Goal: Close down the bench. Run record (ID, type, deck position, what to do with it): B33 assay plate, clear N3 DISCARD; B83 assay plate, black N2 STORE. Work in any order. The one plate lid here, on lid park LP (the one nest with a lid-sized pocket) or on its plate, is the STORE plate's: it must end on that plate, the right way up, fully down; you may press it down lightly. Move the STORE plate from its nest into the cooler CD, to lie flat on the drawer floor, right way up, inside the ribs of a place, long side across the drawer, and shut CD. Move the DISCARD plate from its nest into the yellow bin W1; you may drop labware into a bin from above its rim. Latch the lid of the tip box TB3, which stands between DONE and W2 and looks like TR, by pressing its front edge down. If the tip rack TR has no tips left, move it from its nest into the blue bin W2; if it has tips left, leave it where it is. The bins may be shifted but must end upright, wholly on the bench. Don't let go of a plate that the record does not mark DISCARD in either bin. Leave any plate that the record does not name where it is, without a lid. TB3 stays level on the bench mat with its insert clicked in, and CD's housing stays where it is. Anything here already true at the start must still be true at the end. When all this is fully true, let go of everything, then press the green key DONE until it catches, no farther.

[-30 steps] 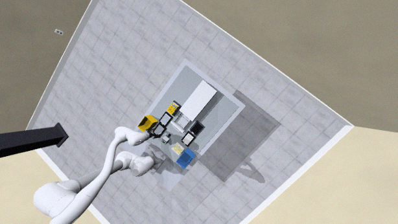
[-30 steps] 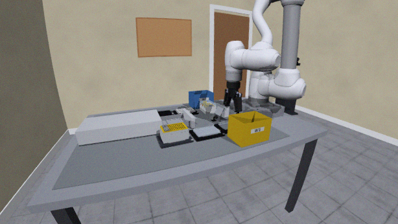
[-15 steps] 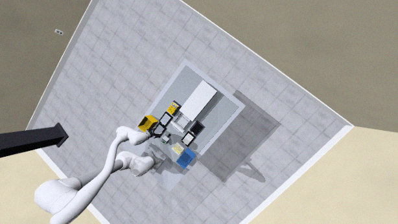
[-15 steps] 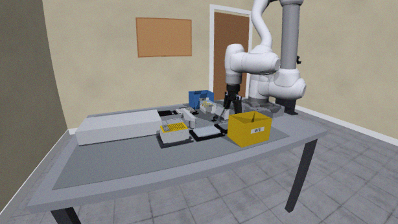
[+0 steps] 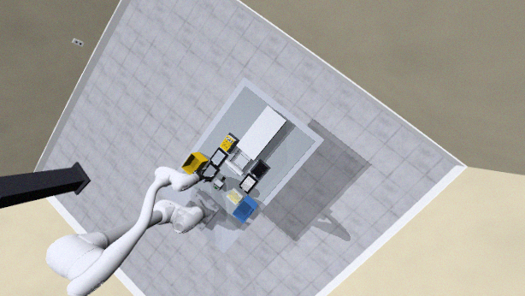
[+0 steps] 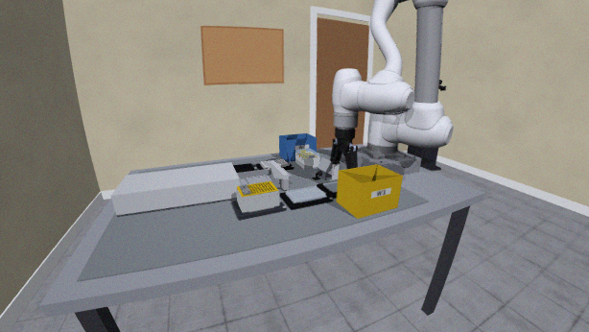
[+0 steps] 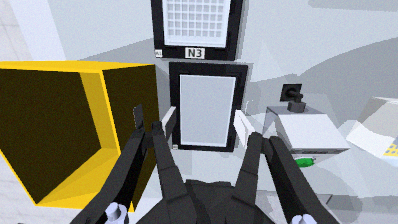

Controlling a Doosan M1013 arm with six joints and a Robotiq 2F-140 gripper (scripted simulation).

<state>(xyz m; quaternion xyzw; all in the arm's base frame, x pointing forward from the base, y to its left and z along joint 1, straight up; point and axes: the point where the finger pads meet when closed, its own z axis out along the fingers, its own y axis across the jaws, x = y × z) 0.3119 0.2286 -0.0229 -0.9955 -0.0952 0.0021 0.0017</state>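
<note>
Now: the see-through plate lid 3 cm below my hand. Also, from my hand: yellow bin W1 (15 cm to the left, 4 cm behind, 1 cm below); then N3 label (9 cm ahead, 4 cm to the left, 4 cm below); then green key (16 cm to the right, 2 cm behind, 2 cm above).
</note>
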